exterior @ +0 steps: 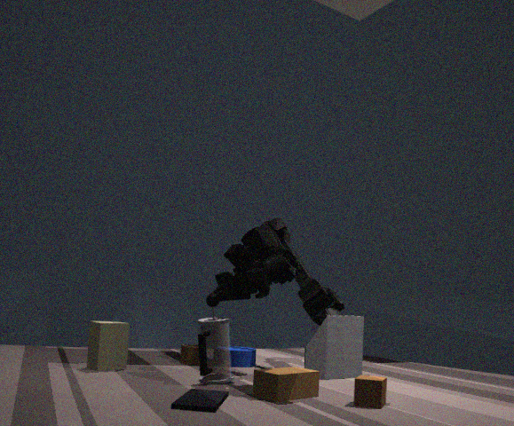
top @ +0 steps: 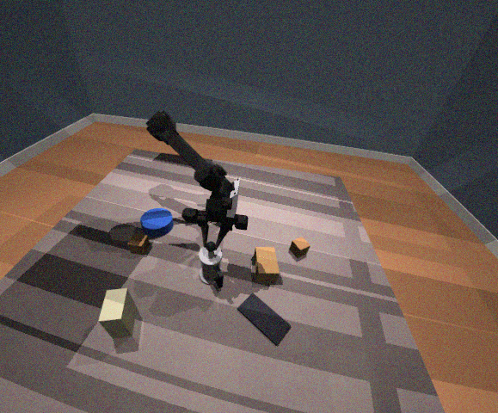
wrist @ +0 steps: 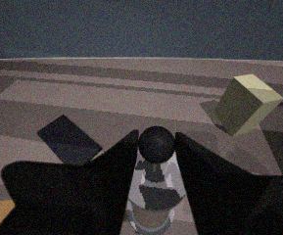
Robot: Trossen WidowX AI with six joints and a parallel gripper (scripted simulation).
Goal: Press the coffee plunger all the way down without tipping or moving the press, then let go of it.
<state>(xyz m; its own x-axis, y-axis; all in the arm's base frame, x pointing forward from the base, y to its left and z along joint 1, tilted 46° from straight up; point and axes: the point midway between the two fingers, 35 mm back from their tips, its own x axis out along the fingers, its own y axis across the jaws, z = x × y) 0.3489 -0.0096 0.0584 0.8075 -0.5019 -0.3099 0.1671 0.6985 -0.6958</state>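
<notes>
Right now my gripper tip is 10 mm past the coffee press, 10 mm to the right of it and 90 mm above it. From my gripper tip the other things lie so: blue disc (250 mm behind, 230 mm to the right, 160 mm below); dark flat slab (120 mm ahead, 160 mm to the left, 180 mm below).
</notes>
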